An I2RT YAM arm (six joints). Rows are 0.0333 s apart.
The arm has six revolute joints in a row. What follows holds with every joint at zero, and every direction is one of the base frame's.
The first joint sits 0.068 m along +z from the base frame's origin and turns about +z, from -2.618 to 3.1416 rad.
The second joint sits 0.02 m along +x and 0.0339 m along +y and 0.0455 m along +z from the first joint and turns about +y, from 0 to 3.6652 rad.
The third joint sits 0.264 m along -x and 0.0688 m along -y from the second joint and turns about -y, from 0 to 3.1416 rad.
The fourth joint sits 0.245 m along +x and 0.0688 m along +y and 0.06 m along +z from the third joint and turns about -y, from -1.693 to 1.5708 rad.
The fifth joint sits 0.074 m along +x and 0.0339 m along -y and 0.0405 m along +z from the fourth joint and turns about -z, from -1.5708 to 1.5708 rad.
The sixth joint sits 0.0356 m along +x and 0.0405 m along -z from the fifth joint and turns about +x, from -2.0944 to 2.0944 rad.
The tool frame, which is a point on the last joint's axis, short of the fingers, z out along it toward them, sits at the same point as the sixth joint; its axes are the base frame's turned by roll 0, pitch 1.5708 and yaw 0 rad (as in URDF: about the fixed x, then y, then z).
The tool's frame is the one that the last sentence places.
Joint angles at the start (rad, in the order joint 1, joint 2, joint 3, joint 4, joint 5, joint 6):
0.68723 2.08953 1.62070 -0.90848 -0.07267 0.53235
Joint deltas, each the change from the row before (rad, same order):
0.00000 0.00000 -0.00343 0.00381 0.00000 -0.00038
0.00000 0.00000 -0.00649 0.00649 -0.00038 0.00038
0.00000 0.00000 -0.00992 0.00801 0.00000 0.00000
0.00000 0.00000 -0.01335 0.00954 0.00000 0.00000
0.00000 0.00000 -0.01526 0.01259 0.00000 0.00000
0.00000 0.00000 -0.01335 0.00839 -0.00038 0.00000
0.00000 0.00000 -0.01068 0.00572 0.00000 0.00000
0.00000 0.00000 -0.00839 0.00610 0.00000 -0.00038
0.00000 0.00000 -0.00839 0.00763 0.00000 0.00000
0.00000 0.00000 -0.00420 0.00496 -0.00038 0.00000
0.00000 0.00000 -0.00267 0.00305 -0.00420 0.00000
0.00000 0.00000 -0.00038 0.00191 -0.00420 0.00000
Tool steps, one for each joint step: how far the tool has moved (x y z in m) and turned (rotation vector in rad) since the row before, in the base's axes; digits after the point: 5 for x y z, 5 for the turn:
-0.00012 -0.00010 -0.00083 0.00020 -0.00036 0.00037
-0.00030 -0.00023 -0.00159 0.00033 0.00030 -0.00030
-0.00063 -0.00051 -0.00247 -0.00121 0.00148 0.00000
-0.00097 -0.00080 -0.00334 -0.00242 0.00295 0.00000
-0.00101 -0.00083 -0.00376 -0.00169 0.00206 0.00000
-0.00115 -0.00093 -0.00333 -0.00286 0.00407 0.00007
-0.00102 -0.00084 -0.00267 -0.00315 0.00383 0.00000
-0.00068 -0.00056 -0.00206 -0.00149 0.00171 0.00037
-0.00057 -0.00047 -0.00203 -0.00048 0.00059 0.00000
-0.00020 -0.00015 -0.00099 0.00077 -0.00035 0.00007
-0.00023 0.00000 -0.00062 0.00344 0.00233 0.00072
0.00001 0.00020 -0.00005 0.00417 0.00144 0.00073

